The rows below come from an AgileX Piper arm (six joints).
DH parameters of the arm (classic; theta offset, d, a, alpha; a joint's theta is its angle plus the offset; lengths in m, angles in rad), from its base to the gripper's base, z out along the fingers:
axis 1: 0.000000 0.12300 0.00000 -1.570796
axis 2: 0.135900 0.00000 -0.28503 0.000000
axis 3: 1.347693 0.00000 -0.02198 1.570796
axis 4: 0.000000 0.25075 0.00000 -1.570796
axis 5: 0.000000 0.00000 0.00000 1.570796
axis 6: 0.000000 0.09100 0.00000 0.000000
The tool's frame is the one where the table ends.
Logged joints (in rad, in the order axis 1, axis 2, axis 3, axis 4, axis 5, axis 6), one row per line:
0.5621 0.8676 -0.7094 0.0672 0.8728 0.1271
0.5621 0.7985 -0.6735 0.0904 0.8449 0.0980
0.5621 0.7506 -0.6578 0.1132 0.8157 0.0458
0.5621 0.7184 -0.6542 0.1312 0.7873 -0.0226
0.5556 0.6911 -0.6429 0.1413 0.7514 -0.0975
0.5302 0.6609 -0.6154 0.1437 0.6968 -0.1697
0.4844 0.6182 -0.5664 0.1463 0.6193 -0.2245
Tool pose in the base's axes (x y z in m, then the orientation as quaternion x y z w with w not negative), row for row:
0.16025 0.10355 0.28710 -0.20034 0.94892 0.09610 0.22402
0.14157 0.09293 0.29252 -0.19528 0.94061 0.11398 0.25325
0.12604 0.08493 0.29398 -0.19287 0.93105 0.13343 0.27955
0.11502 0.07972 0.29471 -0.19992 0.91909 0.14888 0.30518
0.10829 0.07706 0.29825 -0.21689 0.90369 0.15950 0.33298
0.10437 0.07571 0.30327 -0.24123 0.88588 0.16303 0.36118
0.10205 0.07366 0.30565 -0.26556 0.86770 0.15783 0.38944
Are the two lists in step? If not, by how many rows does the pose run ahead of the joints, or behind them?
The pose runs 2 rows behind the joints: the pose in row i belongs to the joints in row i - 2.
